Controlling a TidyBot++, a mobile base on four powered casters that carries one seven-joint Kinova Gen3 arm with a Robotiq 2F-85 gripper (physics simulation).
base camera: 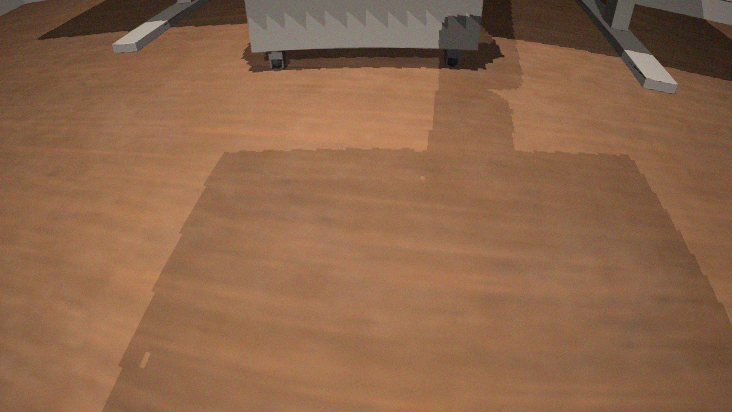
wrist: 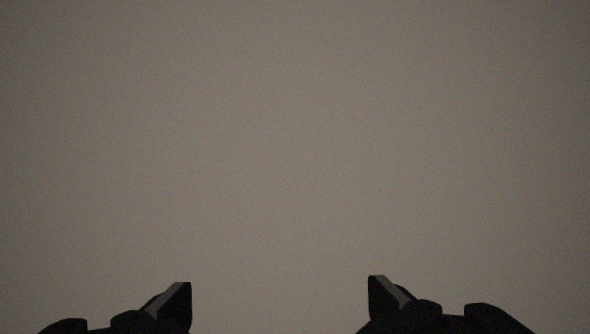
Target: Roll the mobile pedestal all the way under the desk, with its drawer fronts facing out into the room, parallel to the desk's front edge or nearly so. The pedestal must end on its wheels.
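Observation:
The mobile pedestal (base camera: 348,33) stands upright at the top middle of the base camera view, with its upper part cut off. Two casters show beneath its light grey face, and I cannot make out drawer seams on it. A jagged shadow crosses the face. It stands between the desk's left foot (base camera: 137,41) and right foot (base camera: 653,69), apart from both. The right foot reaches lower in the view than the left. The desk top does not show. My gripper (wrist: 280,299) is open in the wrist view, with nothing between its fingers, before a plain grey-beige surface.
A wooden floor (base camera: 102,204) lies in front of the pedestal. A broad, roughly four-sided shadow covers much of the floor, and a narrower shadow runs from it up to the pedestal's right side. Darker shadows lie around the desk feet.

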